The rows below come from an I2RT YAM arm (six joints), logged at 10 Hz.
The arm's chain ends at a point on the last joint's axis. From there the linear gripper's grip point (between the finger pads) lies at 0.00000 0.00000 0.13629 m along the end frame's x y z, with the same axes.
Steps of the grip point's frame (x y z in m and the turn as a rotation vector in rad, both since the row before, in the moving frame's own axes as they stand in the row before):
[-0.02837 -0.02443 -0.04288 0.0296 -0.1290 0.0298]
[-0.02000 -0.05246 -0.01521 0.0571 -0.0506 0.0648]
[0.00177 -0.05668 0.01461 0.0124 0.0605 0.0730]
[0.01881 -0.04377 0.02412 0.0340 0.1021 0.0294]
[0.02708 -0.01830 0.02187 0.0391 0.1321 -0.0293]
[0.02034 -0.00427 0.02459 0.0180 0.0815 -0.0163]
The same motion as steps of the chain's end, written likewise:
[-0.01090 -0.02015 -0.04169 0.0296 -0.1290 0.0298]
[-0.01337 -0.04447 -0.01481 0.0571 -0.0506 0.0648]
[-0.00652 -0.05529 0.01487 0.0124 0.0605 0.0730]
[0.00486 -0.03935 0.02491 0.0340 0.1021 0.0294]
[0.00921 -0.01273 0.02316 0.0391 0.1321 -0.0293]
[0.00927 -0.00173 0.02506 0.0180 0.0815 -0.0163]

